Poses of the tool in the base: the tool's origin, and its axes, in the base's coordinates. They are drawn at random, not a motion.
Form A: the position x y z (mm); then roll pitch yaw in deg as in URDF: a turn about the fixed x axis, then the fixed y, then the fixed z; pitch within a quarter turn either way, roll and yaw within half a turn.
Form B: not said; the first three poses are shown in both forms.
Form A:
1: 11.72, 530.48, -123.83, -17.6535, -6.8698, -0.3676
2: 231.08, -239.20, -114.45, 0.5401, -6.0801, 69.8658
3: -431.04, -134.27, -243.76, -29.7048, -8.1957, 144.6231
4: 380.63, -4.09, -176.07, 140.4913, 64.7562, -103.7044
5: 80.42, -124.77, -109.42, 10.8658, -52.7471, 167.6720
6: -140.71, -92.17, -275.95, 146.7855, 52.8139, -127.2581
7: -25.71, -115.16, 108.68, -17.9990, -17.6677, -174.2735
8: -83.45, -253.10, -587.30, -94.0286, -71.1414, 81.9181
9: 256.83, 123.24, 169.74, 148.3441, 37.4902, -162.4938
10: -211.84, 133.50, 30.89, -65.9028, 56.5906, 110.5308
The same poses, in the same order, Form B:
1: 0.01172, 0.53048, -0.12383, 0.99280, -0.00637, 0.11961, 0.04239, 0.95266, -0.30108
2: 0.23108, -0.23920, -0.11445, 0.34228, 0.93361, 0.10592, -0.93919, 0.34327, 0.00937
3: -0.43104, -0.13427, -0.24376, -0.80703, 0.57304, 0.14255, -0.56047, -0.66732, -0.49047
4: 0.38063, -0.00409, -0.17607, -0.10104, -0.41433, -0.90450, -0.88589, -0.37627, 0.27132
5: 0.08042, -0.12477, -0.10942, -0.59138, 0.12924, 0.79597, -0.06309, -0.99146, 0.11411
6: -0.14071, -0.09217, -0.27595, -0.36591, -0.48106, -0.79668, -0.93008, 0.15916, 0.33108
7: -0.02571, -0.11516, 0.10868, -0.94808, -0.09507, 0.30350, 0.00158, -0.95567, -0.29443
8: -0.08345, -0.25310, -0.58730, 0.04544, 0.32002, 0.94632, 0.20227, 0.92473, -0.32244
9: 0.25683, 0.12324, 0.16974, -0.75671, -0.23868, -0.60863, -0.56068, 0.71571, 0.41642
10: -0.21184, 0.13350, 0.03089, -0.19311, 0.51564, -0.83476, -0.11511, -0.85680, -0.50263
